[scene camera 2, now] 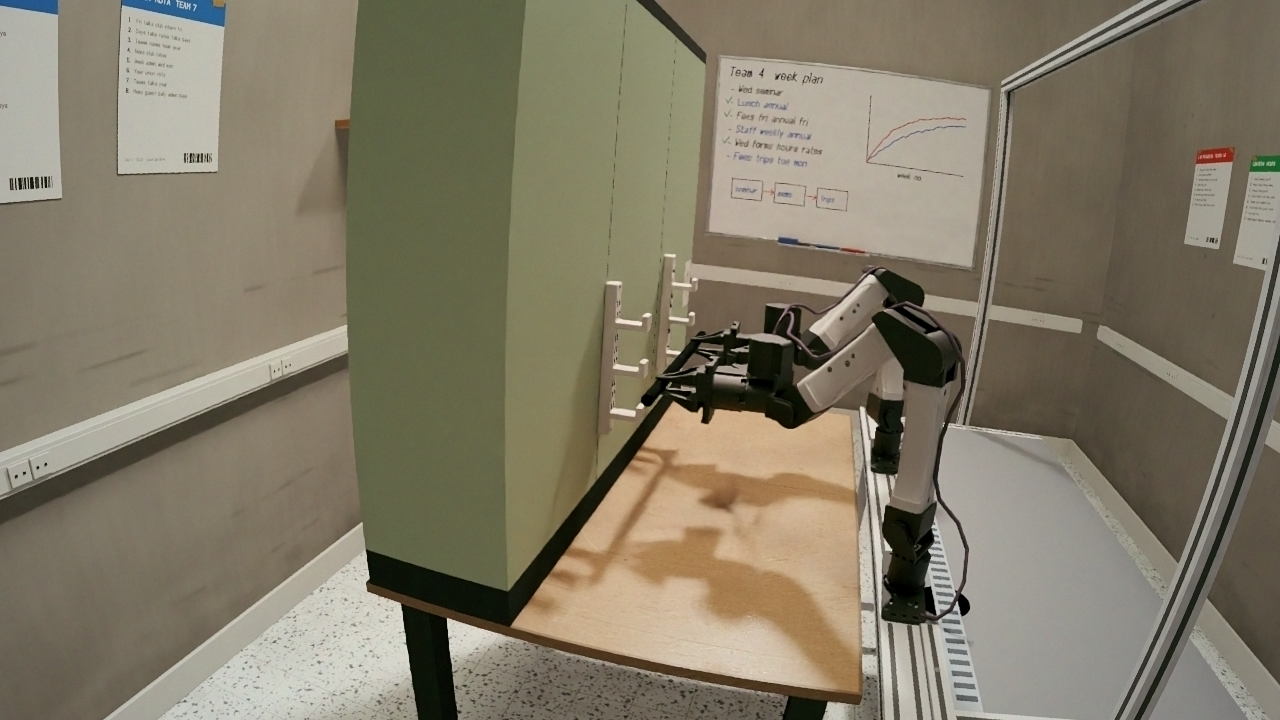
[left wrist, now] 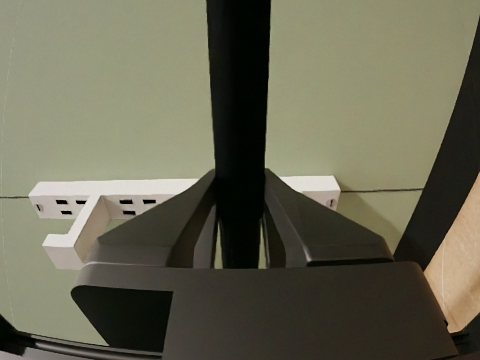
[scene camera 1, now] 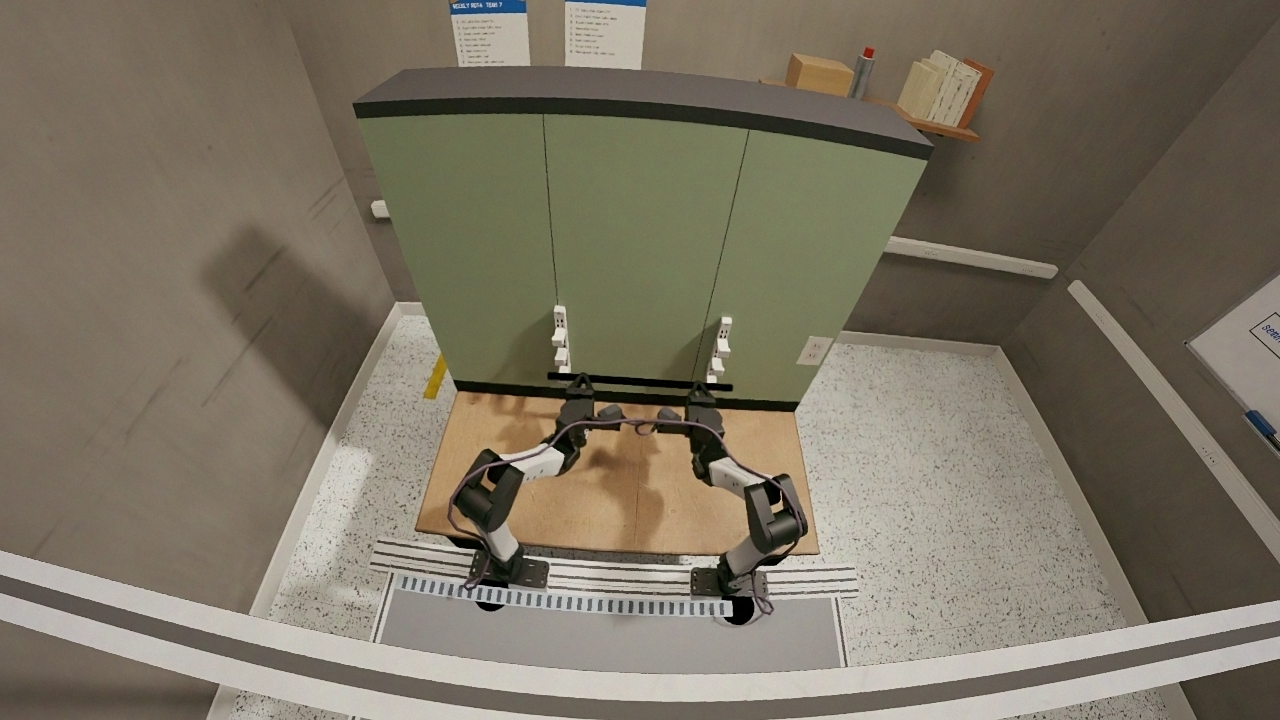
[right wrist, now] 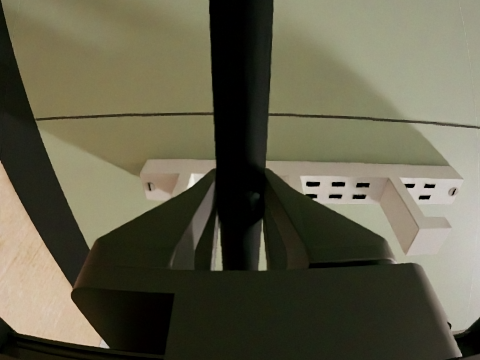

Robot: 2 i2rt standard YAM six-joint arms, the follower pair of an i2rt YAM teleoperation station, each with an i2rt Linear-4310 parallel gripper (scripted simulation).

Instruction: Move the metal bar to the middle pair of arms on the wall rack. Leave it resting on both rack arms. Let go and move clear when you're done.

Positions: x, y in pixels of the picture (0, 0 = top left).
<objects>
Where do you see a black metal bar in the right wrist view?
241, 45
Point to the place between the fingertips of my left gripper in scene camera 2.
655, 383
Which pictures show the black metal bar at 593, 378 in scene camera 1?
Scene camera 2, the left wrist view, scene camera 1 and the right wrist view: all of them.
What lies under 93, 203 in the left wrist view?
A white rack upright.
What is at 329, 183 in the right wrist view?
A white rack upright.
</objects>
